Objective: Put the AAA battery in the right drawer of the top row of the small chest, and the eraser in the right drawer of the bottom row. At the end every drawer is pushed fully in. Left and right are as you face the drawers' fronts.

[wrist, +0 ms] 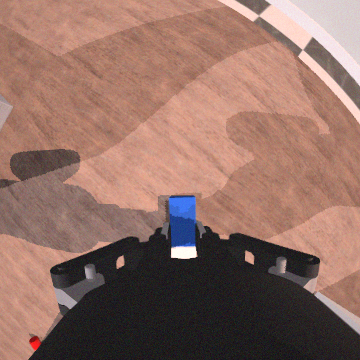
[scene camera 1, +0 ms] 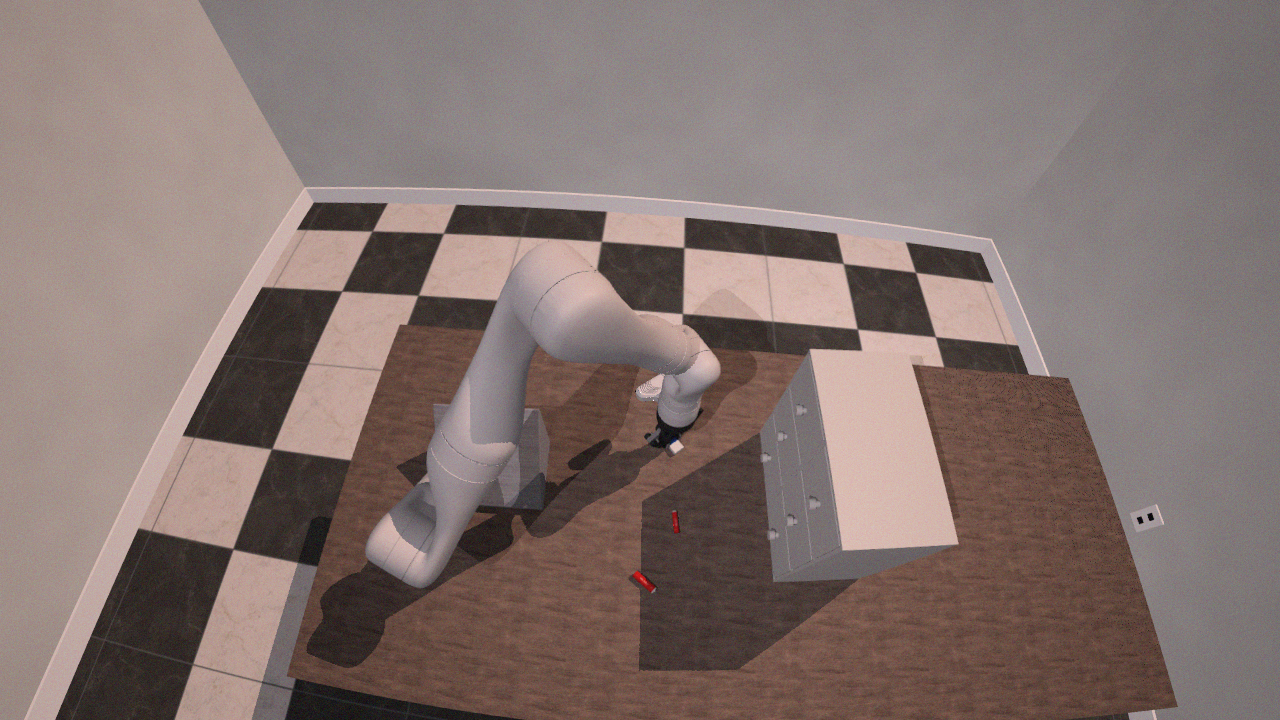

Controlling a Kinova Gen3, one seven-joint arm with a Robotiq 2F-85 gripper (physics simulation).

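Places are measured from the arm's base along level axes (x right, y ahead, z up), in centimetres.
Where they show: gripper, fingertip midpoint: [wrist: 182, 231] [scene camera 1: 670, 441].
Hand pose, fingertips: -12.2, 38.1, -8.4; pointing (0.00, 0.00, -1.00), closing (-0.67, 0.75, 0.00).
After its pixels a point has its place, as x, y, z.
The blue and white eraser [scene camera 1: 675, 446] {-10.7, 39.2, -7.1} [wrist: 183, 220] {-13.3, 37.2, -7.1} is between the closed fingers of my gripper [scene camera 1: 668, 441] {-12.2, 38.1, -8.4} [wrist: 182, 231] {-12.2, 38.1, -8.4}. My gripper is shut on it, low over the table; whether the eraser touches the table I cannot tell. The slimmer red battery, the AAA [scene camera 1: 675, 522] {5.1, 40.2, -7.4}, lies on the table between the gripper and the chest. The small chest [scene camera 1: 886, 438] {-1.7, 68.3, 25.0} has three rows of two drawers, all looking pushed in. The top row's right drawer [scene camera 1: 821, 521] {9.8, 59.4, 19.0} and the bottom row's right drawer [scene camera 1: 781, 555] {11.1, 59.5, -1.7} are on the side nearer the scene camera.
A thicker red battery [scene camera 1: 644, 582] {17.1, 35.2, -7.0} lies beyond the AAA battery. One red battery end [wrist: 34, 343] {15.4, 33.9, -7.2} shows at the lower left in the wrist view; which battery, I cannot tell. A grey box-like block [scene camera 1: 534, 456] {-2.3, 12.5, 1.3} stands beside the arm. A whitish object [scene camera 1: 649, 388] lies behind the gripper.
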